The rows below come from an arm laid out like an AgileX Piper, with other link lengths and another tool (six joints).
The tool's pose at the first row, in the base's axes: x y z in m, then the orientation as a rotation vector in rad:
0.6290, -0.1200, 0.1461, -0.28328, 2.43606, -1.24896
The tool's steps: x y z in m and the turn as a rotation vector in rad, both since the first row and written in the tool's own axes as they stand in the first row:
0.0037, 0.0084, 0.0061, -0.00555, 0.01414, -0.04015
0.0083, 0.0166, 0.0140, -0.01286, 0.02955, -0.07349
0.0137, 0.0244, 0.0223, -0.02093, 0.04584, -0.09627
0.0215, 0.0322, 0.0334, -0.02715, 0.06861, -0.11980
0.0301, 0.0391, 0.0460, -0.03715, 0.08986, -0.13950
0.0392, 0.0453, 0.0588, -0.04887, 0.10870, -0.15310
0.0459, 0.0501, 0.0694, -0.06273, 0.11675, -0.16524
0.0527, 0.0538, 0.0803, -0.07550, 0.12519, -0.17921
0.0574, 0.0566, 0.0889, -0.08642, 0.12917, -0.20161
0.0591, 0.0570, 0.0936, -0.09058, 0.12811, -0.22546
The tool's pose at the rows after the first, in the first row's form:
0.6282, -0.1209, 0.1351, -0.32752, 2.45758, -1.26535
0.6274, -0.1235, 0.1232, -0.36349, 2.48002, -1.27716
0.6260, -0.1269, 0.1111, -0.38606, 2.50224, -1.28395
0.6237, -0.1332, 0.0970, -0.40578, 2.52871, -1.29607
0.6212, -0.1414, 0.0826, -0.42269, 2.55606, -1.30119
0.6184, -0.1504, 0.0686, -0.43359, 2.58191, -1.30046
0.6169, -0.1577, 0.0574, -0.44926, 2.59972, -1.29152
0.6154, -0.1659, 0.0470, -0.46692, 2.61719, -1.28468
0.6148, -0.1722, 0.0390, -0.49787, 2.63003, -1.28141
0.6152, -0.1760, 0.0358, -0.53167, 2.63359, -1.28498

